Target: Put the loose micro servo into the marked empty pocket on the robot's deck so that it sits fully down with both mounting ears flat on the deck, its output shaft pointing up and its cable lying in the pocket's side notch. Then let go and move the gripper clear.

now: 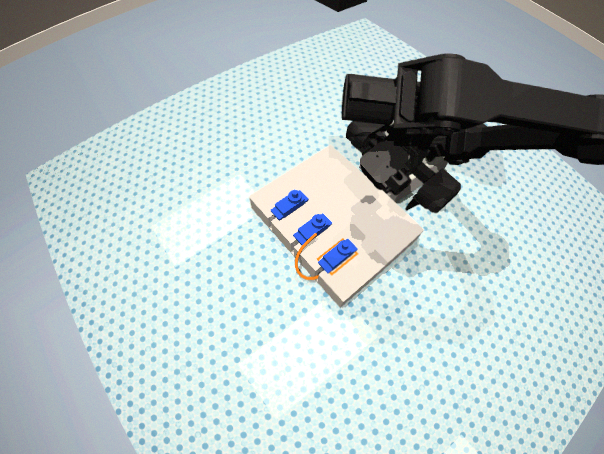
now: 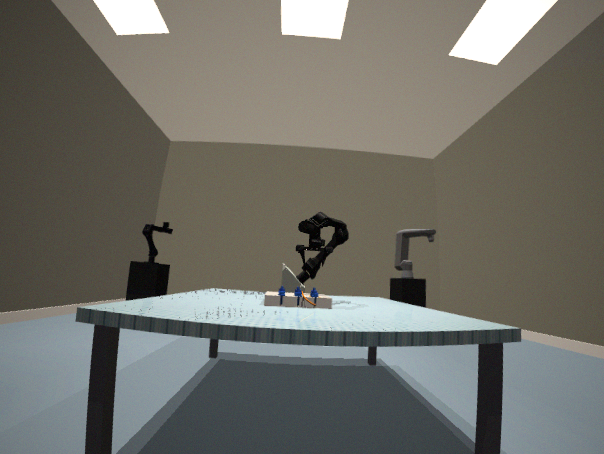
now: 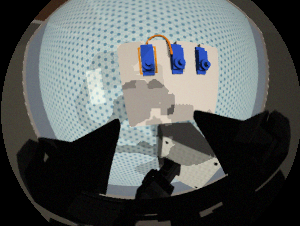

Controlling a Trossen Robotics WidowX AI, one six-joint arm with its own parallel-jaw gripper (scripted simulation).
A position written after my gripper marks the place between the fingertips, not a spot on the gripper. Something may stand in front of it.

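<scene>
You'd find my gripper [image 1: 387,190] open and holding nothing, and a beige deck [image 1: 381,230] in the same view. The deck [image 3: 164,97] shows again in image 3, and so does my gripper [image 3: 157,118].
</scene>
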